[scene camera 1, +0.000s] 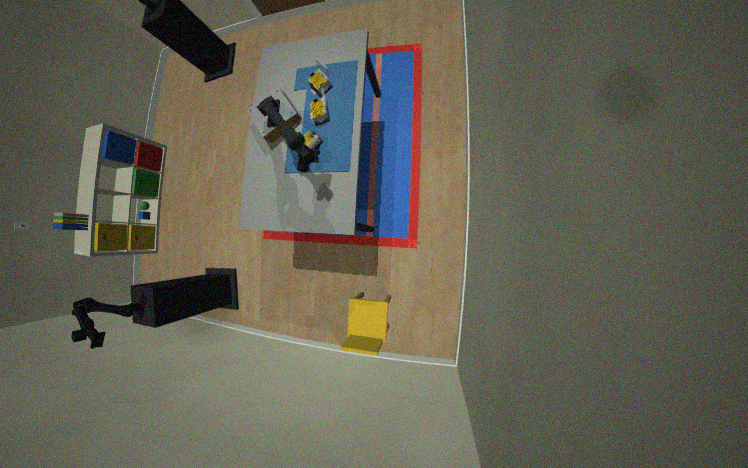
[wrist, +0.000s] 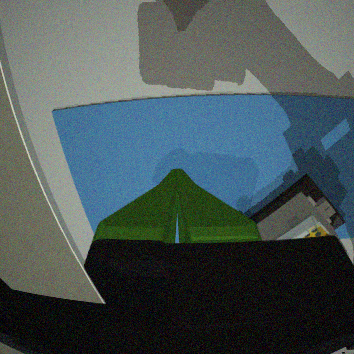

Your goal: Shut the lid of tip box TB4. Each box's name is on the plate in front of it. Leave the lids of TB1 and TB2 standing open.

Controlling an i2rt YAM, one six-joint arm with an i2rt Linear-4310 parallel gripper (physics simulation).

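Places are measured from the arm's base along level axes (x ahead, y left, z up), in millimetres.
Where they show: gripper, fingertip midpoint: (scene camera 1: pixel 318 161) (wrist: pixel 176 177).
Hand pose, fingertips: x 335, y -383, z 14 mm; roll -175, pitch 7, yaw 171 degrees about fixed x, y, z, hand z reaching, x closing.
Observation:
Things, the pixels of their top centre, and the offset from my fingertips. Level surfaces: height alone.
- blue mat, surface height: dz -100 mm
- far box, top centre: (scene camera 1: pixel 316 78) dz -26, dx -39, dy +585 mm
- middle box, top centre: (scene camera 1: pixel 316 106) dz -26, dx -35, dy +375 mm
- grey box, top centre: (wrist: pixel 297 274) (scene camera 1: pixel 304 140) dz -34, dx -114, dy +165 mm
- grey table, surface height: dz -103 mm
Three small tip boxes with yellow tops stand in a row on the blue mat (scene camera 1: pixel 337 158) (wrist: pixel 115 130) in the scene view: a far box (scene camera 1: pixel 318 81), a middle box (scene camera 1: pixel 318 110) and a near box (scene camera 1: pixel 312 139) beside the arm. The far box has a pale raised lid; the lid positions of the others are too small to tell. The name plates cannot be read. Part of a grey box (wrist: pixel 287 216) with a yellow patterned top shows at the lower right in the wrist view. My gripper (scene camera 1: pixel 314 157) (wrist: pixel 176 177) is shut and empty, above the mat, beside the near box.
The grey table (scene camera 1: pixel 262 204) (wrist: pixel 75 55) carries the mat and my arm's base. The arm's shadow falls on table and mat. A white shelf (scene camera 1: pixel 82 187), two black pedestals (scene camera 1: pixel 187 38) (scene camera 1: pixel 182 300) and a yellow chair (scene camera 1: pixel 367 320) stand away from the table.

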